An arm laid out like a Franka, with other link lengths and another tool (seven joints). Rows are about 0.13 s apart.
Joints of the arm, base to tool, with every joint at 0 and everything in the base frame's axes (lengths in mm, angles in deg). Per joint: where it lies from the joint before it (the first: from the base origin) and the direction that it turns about. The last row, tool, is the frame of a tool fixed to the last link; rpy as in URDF.
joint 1: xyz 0 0 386.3 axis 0 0 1
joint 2: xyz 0 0 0 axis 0 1 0
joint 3: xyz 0 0 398.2 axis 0 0 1
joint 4: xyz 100.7 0 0 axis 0 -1 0
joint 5: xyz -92.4 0 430.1 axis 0 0 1
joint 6: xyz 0 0 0 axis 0 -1 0
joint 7: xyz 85.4 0 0 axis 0 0 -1
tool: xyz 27 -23 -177.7 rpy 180 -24.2 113.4
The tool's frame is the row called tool.
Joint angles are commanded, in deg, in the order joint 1, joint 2, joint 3, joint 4, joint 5, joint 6, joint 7. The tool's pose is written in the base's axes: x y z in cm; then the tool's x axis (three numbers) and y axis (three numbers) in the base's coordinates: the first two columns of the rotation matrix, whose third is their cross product. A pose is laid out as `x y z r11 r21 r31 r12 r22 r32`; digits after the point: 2 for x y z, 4 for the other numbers.
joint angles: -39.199, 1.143, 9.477, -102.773, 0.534, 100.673, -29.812
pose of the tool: 56.88 -33.14 58.46 -0.3434 0.8204 0.4571 0.9174 0.3973 -0.0238
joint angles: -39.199, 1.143, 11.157, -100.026, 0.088, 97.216, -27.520
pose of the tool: 57.48 -31.59 60.44 -0.3292 0.8243 0.4606 0.9203 0.3894 -0.0391
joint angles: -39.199, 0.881, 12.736, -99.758, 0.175, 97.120, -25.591
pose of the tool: 58.22 -30.03 60.98 -0.3267 0.8284 0.4550 0.9229 0.3834 -0.0352
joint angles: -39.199, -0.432, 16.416, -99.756, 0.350, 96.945, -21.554
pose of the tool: 59.42 -26.04 62.40 -0.3277 0.8366 0.4390 0.9259 0.3768 -0.0268
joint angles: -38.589, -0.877, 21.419, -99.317, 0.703, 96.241, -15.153
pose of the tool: 61.22 -20.15 63.14 -0.3160 0.8423 0.4367 0.9313 0.3632 -0.0268
